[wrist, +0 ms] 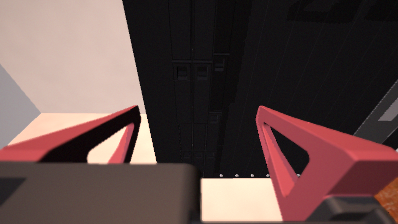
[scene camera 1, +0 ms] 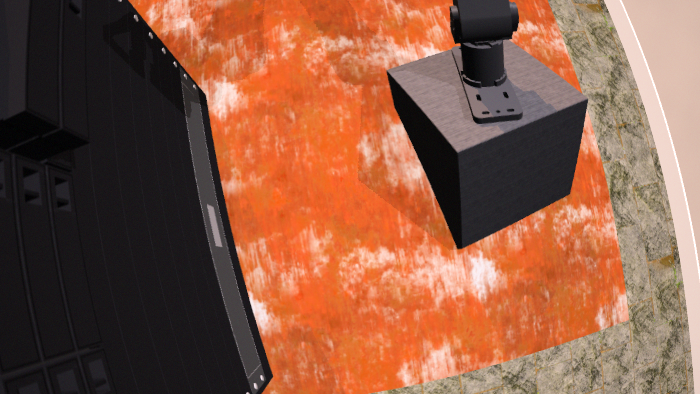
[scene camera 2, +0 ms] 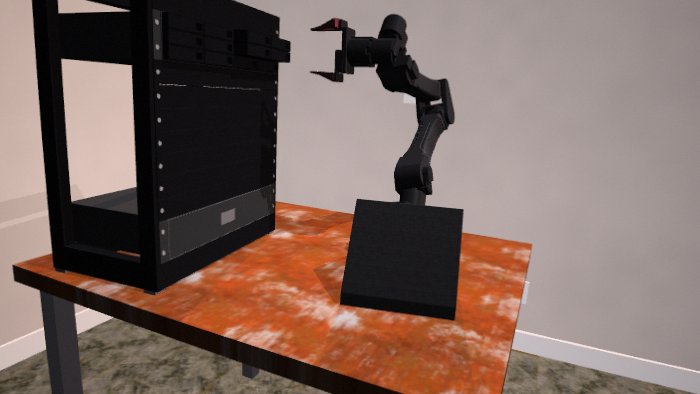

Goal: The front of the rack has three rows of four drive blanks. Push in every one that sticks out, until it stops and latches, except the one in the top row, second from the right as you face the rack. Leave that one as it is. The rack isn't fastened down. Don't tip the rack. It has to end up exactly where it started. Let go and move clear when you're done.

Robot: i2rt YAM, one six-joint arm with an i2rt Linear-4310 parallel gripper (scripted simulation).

Path:
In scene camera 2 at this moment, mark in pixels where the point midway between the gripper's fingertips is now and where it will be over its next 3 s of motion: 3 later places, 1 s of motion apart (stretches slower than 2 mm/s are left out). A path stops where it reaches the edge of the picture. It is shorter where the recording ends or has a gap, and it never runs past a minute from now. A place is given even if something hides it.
The gripper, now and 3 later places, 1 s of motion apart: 310,51; 323,49; 325,47; 294,56

